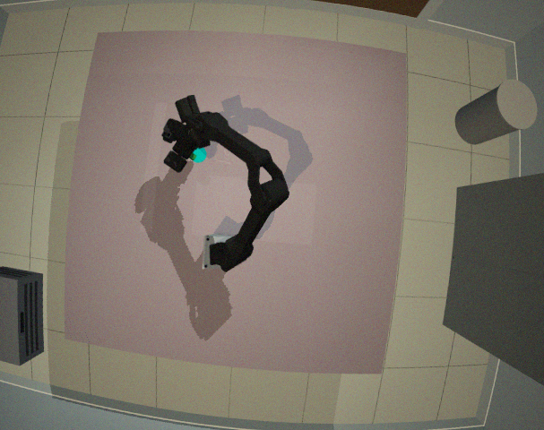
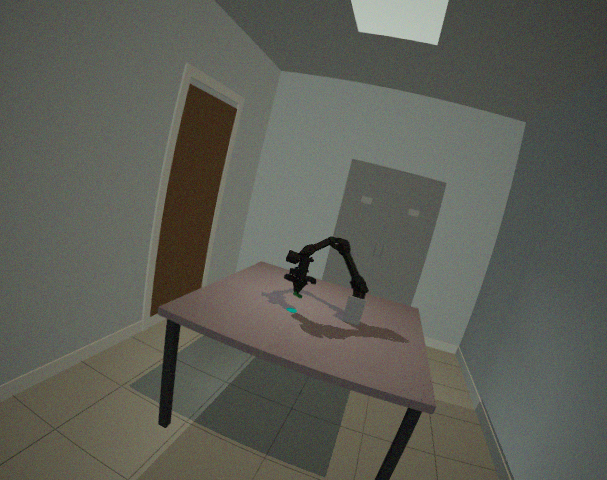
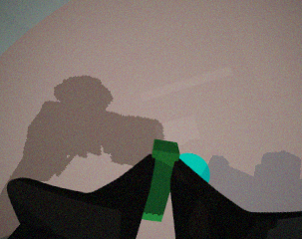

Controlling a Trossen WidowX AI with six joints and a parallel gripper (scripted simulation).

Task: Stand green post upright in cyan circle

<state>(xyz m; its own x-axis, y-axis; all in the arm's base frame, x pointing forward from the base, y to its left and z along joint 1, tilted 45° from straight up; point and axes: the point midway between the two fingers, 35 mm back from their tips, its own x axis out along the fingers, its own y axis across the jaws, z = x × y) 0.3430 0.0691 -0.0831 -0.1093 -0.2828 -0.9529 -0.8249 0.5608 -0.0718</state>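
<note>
Right now my gripper tip is 3 cm to the left of the cyan circle and 11 cm above it. The rest, counted from my gripper tip: green post 1 cm behind, 2 cm to the right, 1 cm below.
</note>
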